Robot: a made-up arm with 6 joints.
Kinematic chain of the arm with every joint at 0, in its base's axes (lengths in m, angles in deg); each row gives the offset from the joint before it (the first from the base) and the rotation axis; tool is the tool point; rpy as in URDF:
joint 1: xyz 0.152 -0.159 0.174 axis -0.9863 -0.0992 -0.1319
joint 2: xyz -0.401 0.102 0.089 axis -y
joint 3: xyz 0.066 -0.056 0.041 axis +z
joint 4: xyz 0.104 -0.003 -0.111 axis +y
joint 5: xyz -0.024 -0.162 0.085 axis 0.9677 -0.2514 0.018
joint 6: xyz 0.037 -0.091 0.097 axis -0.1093 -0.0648 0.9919
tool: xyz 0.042 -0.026 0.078 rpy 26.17 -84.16 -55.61
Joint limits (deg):
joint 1: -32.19..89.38
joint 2: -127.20..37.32
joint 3: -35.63..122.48
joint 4: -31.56..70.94
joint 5: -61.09..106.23
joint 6: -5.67..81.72
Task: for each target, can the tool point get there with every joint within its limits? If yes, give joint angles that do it. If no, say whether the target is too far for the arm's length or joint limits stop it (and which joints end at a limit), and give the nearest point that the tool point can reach.
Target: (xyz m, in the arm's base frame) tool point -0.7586 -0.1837 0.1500
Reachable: no: joint limits stop it (at a limit: joint 1, joint 2, joint 5, joint 6) | nearest point -0.6194 -0.1297 0.0820 | short by 0.164 m
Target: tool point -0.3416 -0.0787 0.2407
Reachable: no: joint limits stop it (at a limit: joint 1, joint 2, joint 4, joint 6) | nearest point -0.4155 -0.0702 0.2968 | short by 0.093 m
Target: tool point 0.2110 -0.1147 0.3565
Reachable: yes | joints -2.43 8.75 26.74 58.39 -16.07 64.47
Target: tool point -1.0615 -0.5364 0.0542
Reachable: no: too far | nearest point -0.5973 -0.4322 0.0664 | short by 0.476 m
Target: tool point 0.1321 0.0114 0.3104
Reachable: yes | joints 30.27 -10.15 73.86 -7.26 13.77 58.16
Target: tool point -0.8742 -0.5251 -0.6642
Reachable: no: too far | nearest point -0.4828 -0.3635 -0.2859 | short by 0.568 m
